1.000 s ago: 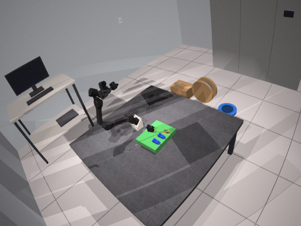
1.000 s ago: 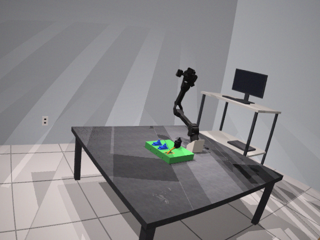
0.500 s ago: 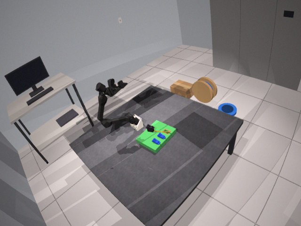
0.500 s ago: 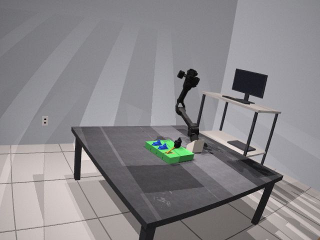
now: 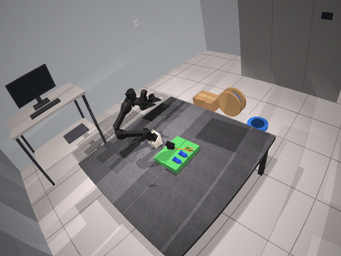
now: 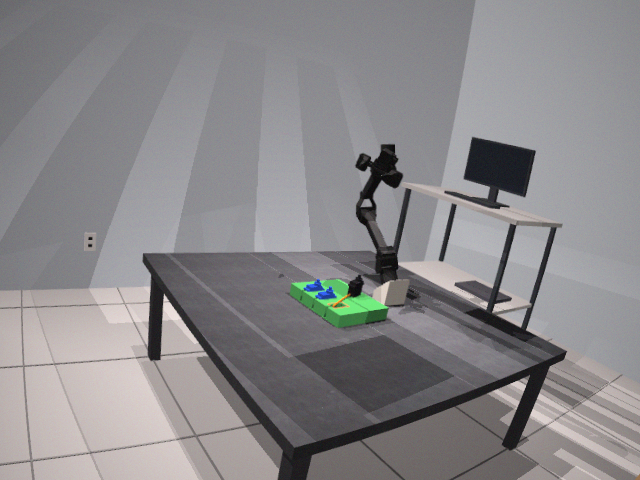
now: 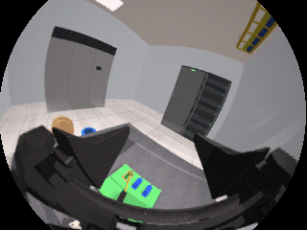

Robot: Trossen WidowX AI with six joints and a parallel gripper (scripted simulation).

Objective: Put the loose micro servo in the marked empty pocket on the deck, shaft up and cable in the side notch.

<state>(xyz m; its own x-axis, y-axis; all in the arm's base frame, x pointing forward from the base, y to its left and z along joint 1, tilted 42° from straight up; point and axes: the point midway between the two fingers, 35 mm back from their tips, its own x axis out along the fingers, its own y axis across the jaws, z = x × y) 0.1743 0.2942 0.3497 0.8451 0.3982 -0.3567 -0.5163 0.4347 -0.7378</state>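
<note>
My gripper tip is now 500 mm above the green deck and 20 mm to the right of it.
</note>
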